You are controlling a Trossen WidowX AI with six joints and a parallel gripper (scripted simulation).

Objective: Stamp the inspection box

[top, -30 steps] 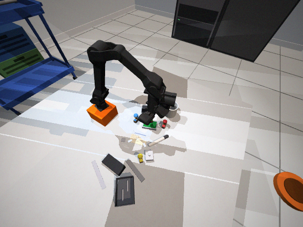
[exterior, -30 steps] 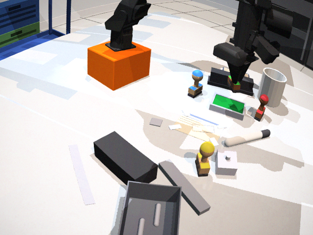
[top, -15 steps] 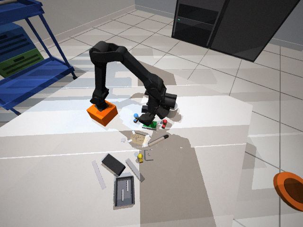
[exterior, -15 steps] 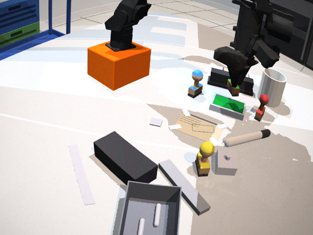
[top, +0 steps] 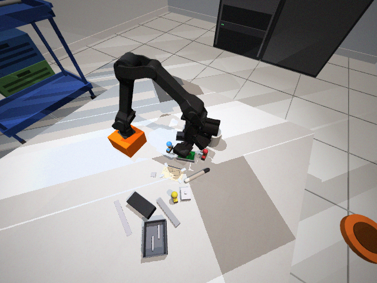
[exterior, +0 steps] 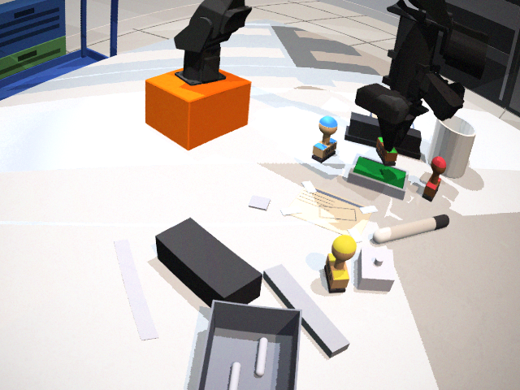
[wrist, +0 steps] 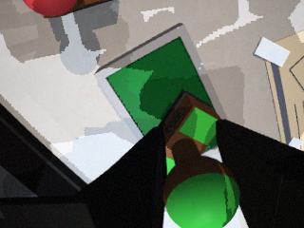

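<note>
Now: gripper tip 6 cm above the green ink pad and 1 cm past it. The rest, counted from my gripper tip: blue stamp: 10 cm behind, 4 cm below, 3 cm to the right; red stamp: 6 cm to the left, 6 cm ahead, 4 cm below; green stamp: 1 cm behind.
</note>
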